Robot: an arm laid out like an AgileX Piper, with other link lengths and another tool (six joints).
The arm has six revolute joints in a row. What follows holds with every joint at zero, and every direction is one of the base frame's. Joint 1 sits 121.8 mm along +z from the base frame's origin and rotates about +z. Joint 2 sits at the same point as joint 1 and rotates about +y. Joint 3 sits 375.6 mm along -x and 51.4 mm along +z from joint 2 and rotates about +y. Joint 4 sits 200.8 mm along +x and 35.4 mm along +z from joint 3 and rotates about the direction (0.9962, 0, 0.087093). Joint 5 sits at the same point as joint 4 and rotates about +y. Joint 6 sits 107.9 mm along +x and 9.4 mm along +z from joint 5 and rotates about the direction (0.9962, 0, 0.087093). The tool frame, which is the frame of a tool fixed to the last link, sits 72 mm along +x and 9 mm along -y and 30.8 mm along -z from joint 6; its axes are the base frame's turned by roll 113.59, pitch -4.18 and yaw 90.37 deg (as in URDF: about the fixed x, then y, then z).
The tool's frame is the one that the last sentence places.
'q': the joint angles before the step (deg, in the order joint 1, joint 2, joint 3, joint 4, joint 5, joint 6). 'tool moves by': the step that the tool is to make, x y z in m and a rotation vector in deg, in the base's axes. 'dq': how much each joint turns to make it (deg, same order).
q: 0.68, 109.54, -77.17, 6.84, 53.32, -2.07
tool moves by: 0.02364, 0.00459, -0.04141, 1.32, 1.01, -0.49
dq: 0.00, 6.40, -0.06, 2.21, -5.26, -1.28
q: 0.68, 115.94, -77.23, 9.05, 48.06, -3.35
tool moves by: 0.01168, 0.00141, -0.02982, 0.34, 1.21, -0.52
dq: 0.01, 4.35, 0.00, 0.88, -3.14, -0.42
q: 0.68, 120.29, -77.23, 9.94, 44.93, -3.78
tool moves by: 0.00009, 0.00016, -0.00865, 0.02, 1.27, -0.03
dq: 0.01, 1.27, -0.01, 0.04, 0.00, 0.01
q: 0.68, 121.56, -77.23, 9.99, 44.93, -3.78
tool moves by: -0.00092, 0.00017, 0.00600, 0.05, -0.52, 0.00
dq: 0.01, -0.84, -0.05, 0.00, 0.37, 0.06
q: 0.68, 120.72, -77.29, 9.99, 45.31, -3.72
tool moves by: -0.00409, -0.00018, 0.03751, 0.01, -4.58, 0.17
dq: 0.01, -5.37, -0.34, -0.22, 1.13, 0.12
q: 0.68, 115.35, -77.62, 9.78, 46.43, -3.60
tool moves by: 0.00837, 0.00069, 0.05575, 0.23, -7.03, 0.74
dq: 0.00, -5.06, -6.36, -0.23, 4.44, 0.03
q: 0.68, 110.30, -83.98, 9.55, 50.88, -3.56
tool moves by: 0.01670, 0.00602, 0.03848, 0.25, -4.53, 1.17
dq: 0.71, -0.67, -9.16, -0.25, 5.31, 0.48
